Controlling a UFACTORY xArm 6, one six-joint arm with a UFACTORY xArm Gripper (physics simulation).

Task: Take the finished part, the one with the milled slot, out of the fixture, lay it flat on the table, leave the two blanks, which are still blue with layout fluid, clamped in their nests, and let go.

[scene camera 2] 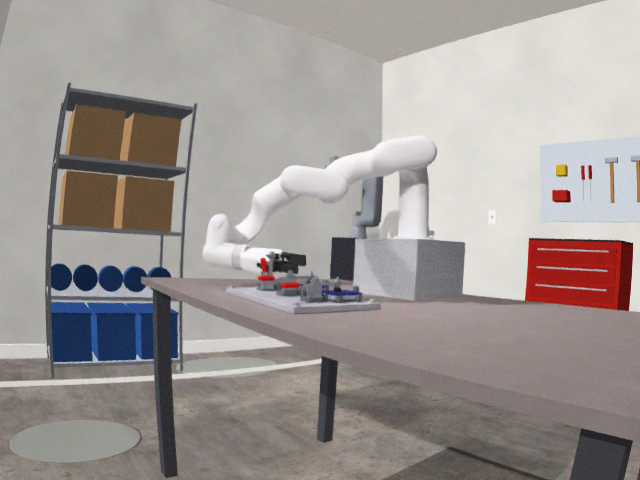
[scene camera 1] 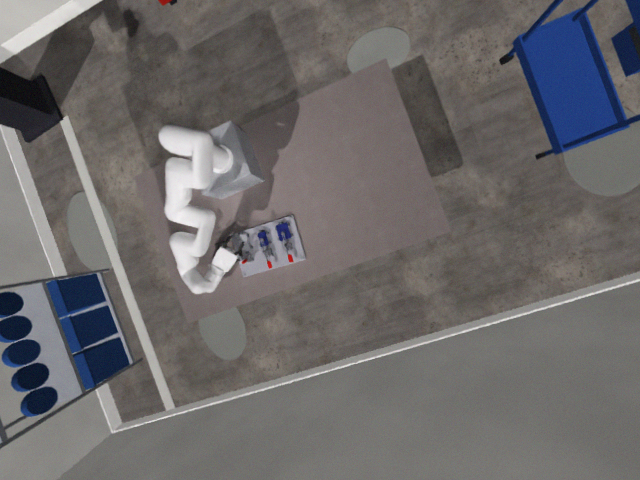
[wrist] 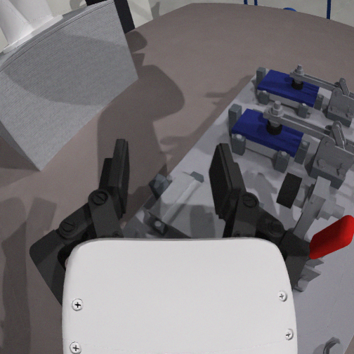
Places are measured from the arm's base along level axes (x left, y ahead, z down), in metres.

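Pixels of known places: gripper, fingertip midpoint: (scene camera 2: 302, 264) (scene camera 1: 237, 238); arm's base at its link origin: (scene camera 2: 413, 240) (scene camera 1: 220, 159).
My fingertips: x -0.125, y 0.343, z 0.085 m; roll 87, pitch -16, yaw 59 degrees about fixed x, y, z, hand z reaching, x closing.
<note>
Ahead of a thing's pixels: the offset from my fingertips to its top centre. Level surfaces: height alone.
The grey finished part with a milled slot (wrist: 176, 192) lies in the nearest nest of the fixture plate (scene camera 1: 254, 269) (scene camera 2: 336, 308) (wrist: 325, 315). Its clamp arm is swung up, with a black pad (wrist: 289, 190) and a red handle (wrist: 332, 237) beside the right finger. My gripper (scene camera 1: 242, 242) (scene camera 2: 293, 261) (wrist: 170, 155) is open and empty, low over this nest; the part shows between and below the fingers, partly hidden by the gripper body. One blue blank {dz +0.045, dx +0.102, dy +0.051 m} (scene camera 1: 263, 238) (wrist: 267, 131) is clamped in the middle nest, another blue blank {dz +0.050, dx +0.211, dy +0.062 m} (scene camera 1: 283, 230) (scene camera 2: 342, 293) (wrist: 288, 88) in the far nest.
The fixture stands on the brown table {dz +0.086 m} (scene camera 1: 361, 155) (scene camera 2: 465, 351) (wrist: 200, 50), near one edge. The grey robot pedestal (scene camera 1: 240, 160) (scene camera 2: 439, 268) (wrist: 70, 85) stands on the table at the left in the wrist view. The two other clamps rise beside the gripper's right side.
</note>
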